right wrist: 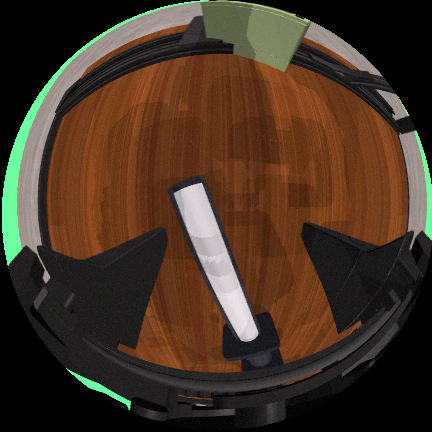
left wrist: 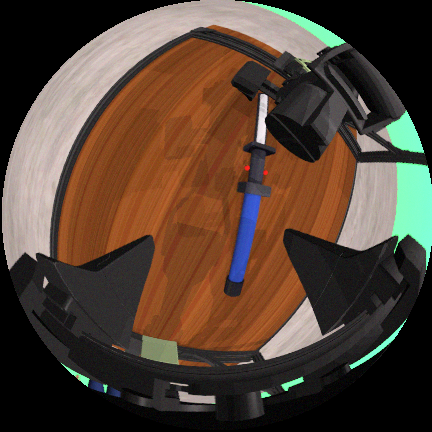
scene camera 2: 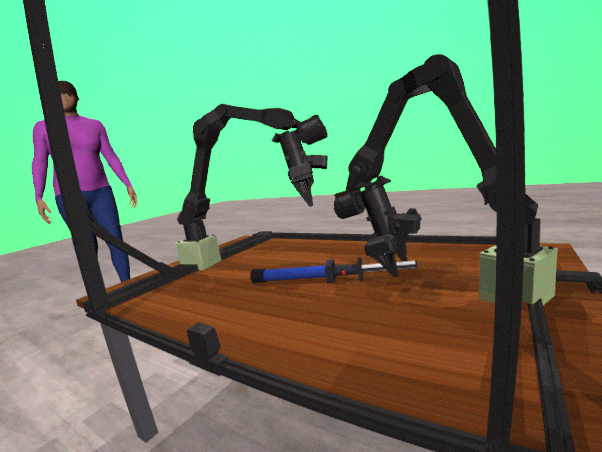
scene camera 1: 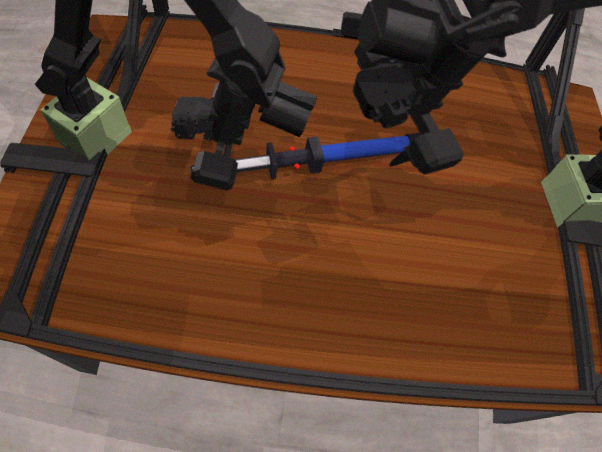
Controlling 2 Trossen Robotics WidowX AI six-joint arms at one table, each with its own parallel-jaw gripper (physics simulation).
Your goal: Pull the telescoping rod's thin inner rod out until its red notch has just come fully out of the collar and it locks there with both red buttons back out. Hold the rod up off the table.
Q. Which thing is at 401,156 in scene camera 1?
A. My left gripper.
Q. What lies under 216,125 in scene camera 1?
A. My right gripper.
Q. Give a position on a telescoping rod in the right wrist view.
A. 263,351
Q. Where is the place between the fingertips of my left gripper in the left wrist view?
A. At 219,239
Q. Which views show the telescoping rod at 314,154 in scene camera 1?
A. The right wrist view, the left wrist view, scene camera 2 and scene camera 1: all of them.
